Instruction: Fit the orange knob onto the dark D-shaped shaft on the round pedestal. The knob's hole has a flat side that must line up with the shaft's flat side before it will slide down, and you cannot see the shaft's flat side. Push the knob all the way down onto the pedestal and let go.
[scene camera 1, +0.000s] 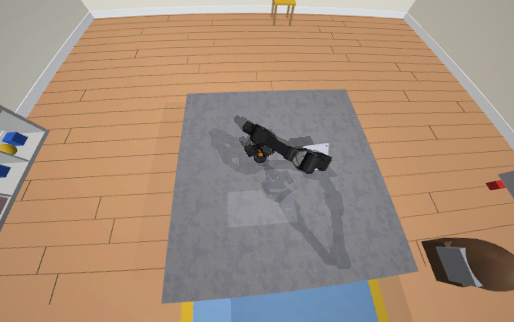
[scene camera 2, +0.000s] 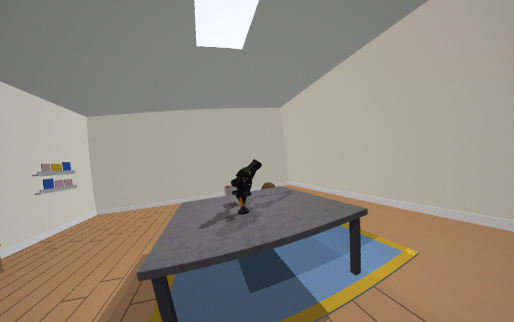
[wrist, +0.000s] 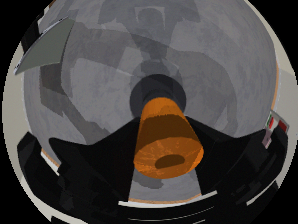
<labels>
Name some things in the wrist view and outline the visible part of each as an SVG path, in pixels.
My gripper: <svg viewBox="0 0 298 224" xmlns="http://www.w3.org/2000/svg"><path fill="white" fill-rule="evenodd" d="M51 217L52 224L68 224L68 222L61 221L60 218L55 216ZM16 145L21 172L32 193L51 208L88 224L250 224L277 193L277 181L273 180L282 172L285 164L289 136L278 124L270 137L269 148L266 149L262 143L266 136L265 128L251 135L231 137L185 116L204 149L200 164L194 168L201 196L217 190L217 193L192 204L170 208L132 208L118 205L120 201L128 202L132 188L130 185L136 153L134 148L140 131L141 116L134 117L129 123L122 125L122 128L116 129L112 135L90 145L49 137L48 143L61 163L57 168L59 176L41 157L41 145L36 136L27 132L21 137L23 140L19 141L20 144Z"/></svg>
An orange knob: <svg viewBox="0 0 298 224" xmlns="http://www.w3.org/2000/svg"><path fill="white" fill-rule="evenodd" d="M156 97L156 99L150 100L145 105L144 111L142 111L140 131L138 131L136 148L134 148L136 153L134 153L133 164L134 168L142 173L142 175L154 177L154 179L173 179L173 177L182 176L193 171L193 168L200 164L202 156L204 156L204 149L202 149L202 145L198 141L200 139L197 139L196 133L190 127L189 121L185 119L184 112L178 107L176 101L166 99L166 97Z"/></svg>
</labels>
